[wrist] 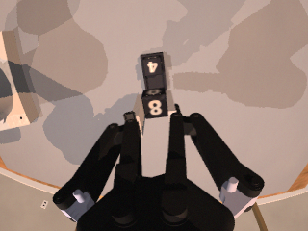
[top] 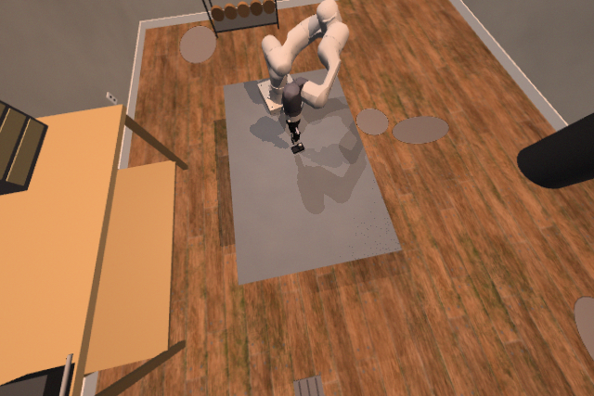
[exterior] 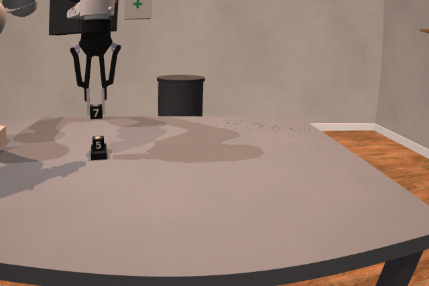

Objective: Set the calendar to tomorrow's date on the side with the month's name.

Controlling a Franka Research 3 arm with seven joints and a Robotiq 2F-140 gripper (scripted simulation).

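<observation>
The tray is 140 mm below my hand, 20 mm to the left of it and 10 mm behind it.
</observation>
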